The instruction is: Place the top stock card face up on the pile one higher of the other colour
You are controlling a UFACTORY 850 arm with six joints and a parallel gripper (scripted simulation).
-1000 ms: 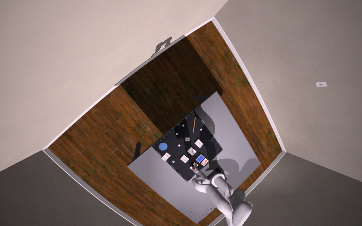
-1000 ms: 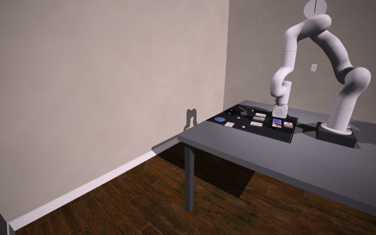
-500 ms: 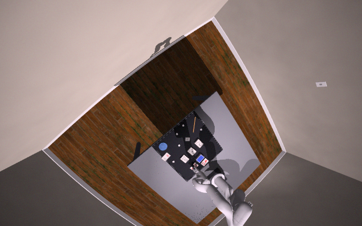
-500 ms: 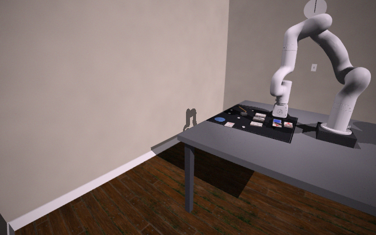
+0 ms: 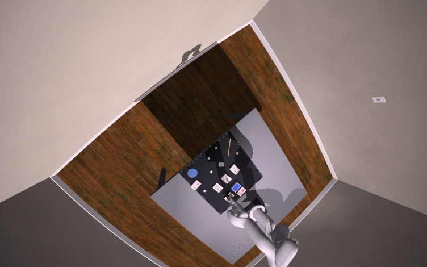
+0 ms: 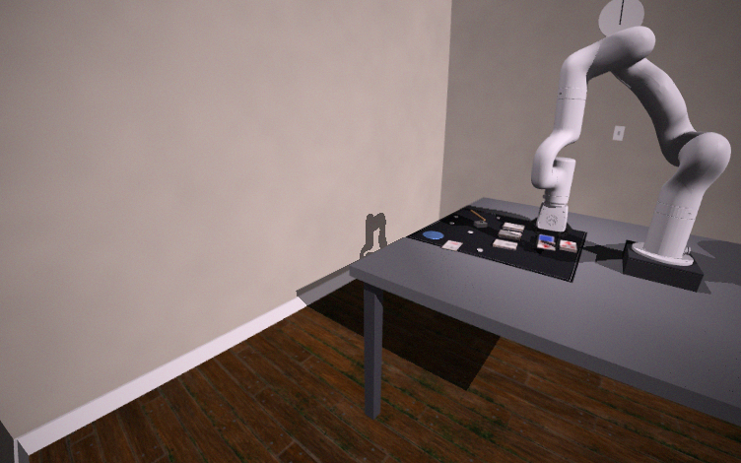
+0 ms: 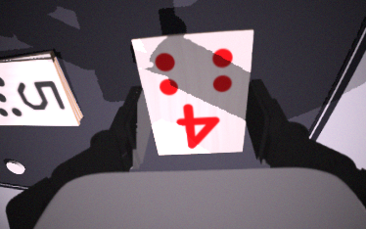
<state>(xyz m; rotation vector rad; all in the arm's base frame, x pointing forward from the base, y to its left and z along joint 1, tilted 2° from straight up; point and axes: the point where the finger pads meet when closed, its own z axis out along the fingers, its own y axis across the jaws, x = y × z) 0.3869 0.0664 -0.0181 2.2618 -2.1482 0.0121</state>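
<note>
The red 4 card is 10 mm below my hand. The rest, counted from my hand: red 4: 120 mm to the right, 80 mm behind, 40 mm below; black 5: 150 mm ahead, 40 mm below, 10 mm to the left; black 2: 160 mm ahead, 110 mm to the right, 40 mm below.
</note>
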